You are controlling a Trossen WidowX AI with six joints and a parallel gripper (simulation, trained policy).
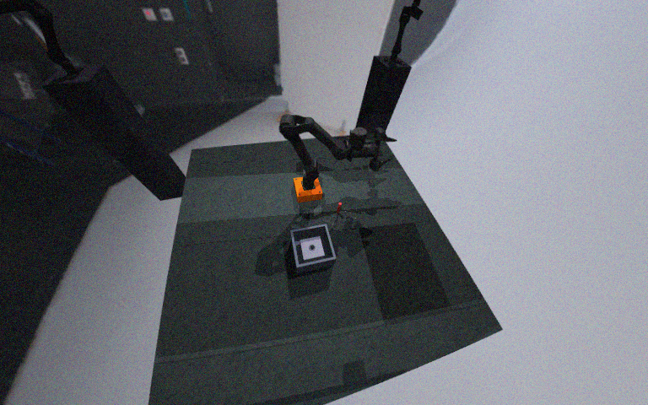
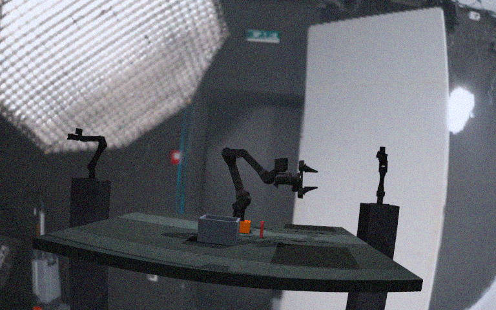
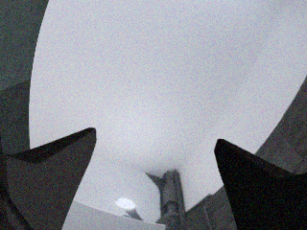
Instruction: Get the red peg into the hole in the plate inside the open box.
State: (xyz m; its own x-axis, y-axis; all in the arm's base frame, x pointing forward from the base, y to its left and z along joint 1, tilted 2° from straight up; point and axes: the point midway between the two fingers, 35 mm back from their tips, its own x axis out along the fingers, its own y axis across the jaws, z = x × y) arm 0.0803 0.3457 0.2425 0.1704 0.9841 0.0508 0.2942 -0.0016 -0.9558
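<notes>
Now: gripper tip 270 mm to the left of the red peg, 260 mm above it and 90 mm short of it. Also, from my gripper tip: grey box: 450 mm to the right, 270 mm below, 270 mm ahead.
</notes>
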